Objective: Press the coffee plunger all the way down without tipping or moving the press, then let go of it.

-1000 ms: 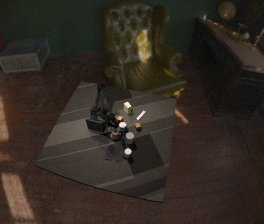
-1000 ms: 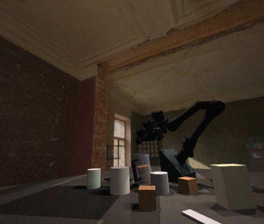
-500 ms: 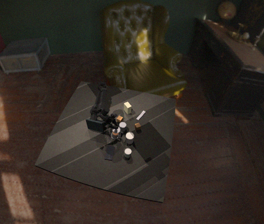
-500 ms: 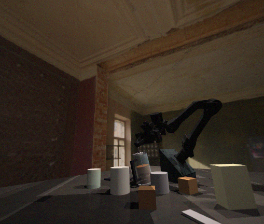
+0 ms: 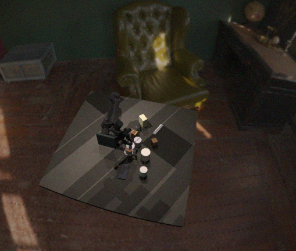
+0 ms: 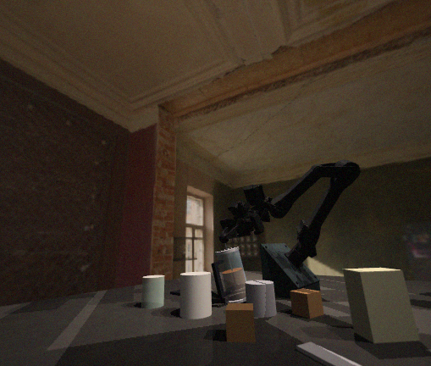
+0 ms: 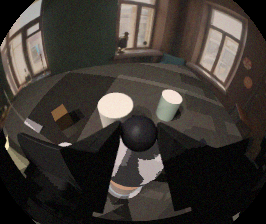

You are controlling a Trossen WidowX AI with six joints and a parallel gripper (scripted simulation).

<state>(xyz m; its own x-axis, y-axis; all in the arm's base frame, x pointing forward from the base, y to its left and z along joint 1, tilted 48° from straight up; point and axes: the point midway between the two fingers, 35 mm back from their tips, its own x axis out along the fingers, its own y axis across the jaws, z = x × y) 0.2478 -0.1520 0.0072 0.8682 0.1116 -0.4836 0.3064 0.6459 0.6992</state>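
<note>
Now: gripper tip 1 cm past the coffee press, 1 cm to the right of it and 9 cm above it. Also, from my gripper tip: white strip: 19 cm ahead, 35 cm to the left, 18 cm below; dark slab: 4 cm behind, 18 cm to the right, 18 cm below; white cylinder: 12 cm ahead, 14 cm below.
</note>
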